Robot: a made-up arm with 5 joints.
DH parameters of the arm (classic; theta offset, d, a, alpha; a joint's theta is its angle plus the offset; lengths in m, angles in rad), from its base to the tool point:
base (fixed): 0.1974 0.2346 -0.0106 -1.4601
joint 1: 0 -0.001 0.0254 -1.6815
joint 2: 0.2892 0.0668 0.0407 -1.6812
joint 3: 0 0.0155 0.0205 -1.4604
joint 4: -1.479 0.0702 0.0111 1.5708
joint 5: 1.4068 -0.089 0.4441 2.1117
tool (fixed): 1.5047 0.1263 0 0
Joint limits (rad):
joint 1: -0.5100..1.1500
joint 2: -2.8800..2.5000
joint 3: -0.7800..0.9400
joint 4: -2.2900..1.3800
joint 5: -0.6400..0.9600
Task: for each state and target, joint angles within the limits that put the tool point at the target. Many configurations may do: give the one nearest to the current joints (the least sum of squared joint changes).
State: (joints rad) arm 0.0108 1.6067 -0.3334 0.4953 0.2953
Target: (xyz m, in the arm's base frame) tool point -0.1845 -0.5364 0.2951
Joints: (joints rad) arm -0.4109 1.6401 -0.7800 0.5316 0.1988
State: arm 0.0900 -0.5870 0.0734 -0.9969 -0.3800
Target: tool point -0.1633 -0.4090 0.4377
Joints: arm -0.2370 -0.3261 0.3439 -0.9464 -0.4181
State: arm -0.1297 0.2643 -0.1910 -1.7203 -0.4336
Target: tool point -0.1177 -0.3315 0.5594
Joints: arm -0.1360 0.0132 -0.3593 -1.1156 -0.4955
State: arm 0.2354 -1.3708 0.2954 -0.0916 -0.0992
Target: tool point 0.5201 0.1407 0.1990
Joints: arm 0.6224 -1.3032 0.0006 -0.0377 -0.4966
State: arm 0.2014 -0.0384 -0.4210 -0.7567 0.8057
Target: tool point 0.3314 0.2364 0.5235
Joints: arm 0.4208 -0.2111 0.1423 -0.3588 0.9600
